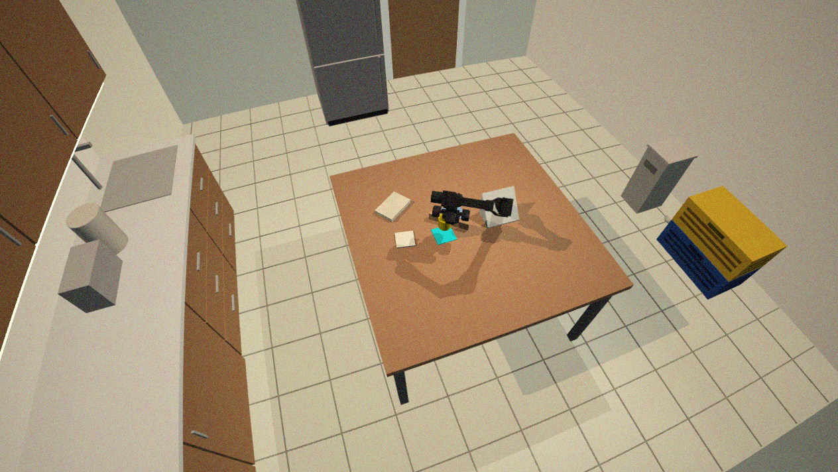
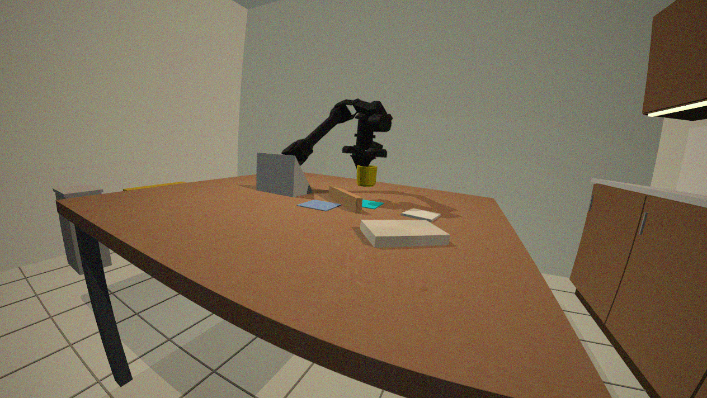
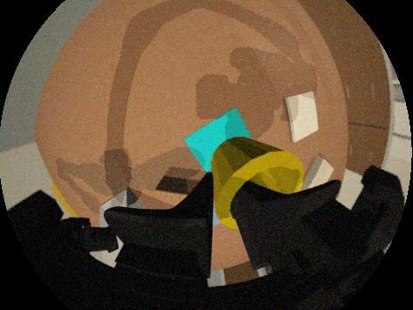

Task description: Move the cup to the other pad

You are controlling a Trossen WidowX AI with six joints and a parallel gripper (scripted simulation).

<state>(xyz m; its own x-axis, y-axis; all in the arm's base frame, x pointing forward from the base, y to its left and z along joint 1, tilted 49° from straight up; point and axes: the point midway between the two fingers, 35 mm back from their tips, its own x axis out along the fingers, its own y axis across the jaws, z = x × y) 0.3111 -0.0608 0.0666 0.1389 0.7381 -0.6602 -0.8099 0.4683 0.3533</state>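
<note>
Now: the cyan pad 3 cm ahead of my gripper tip, 2 cm to the right of it and 11 cm below it. The rest, counted from my gripper tip: low wooden bar 4 cm behind, 8 cm to the right, 8 cm below; yellow cup 2 cm ahead, 2 cm to the right; pale blue pad 10 cm behind, 13 cm to the right, 11 cm below.
</note>
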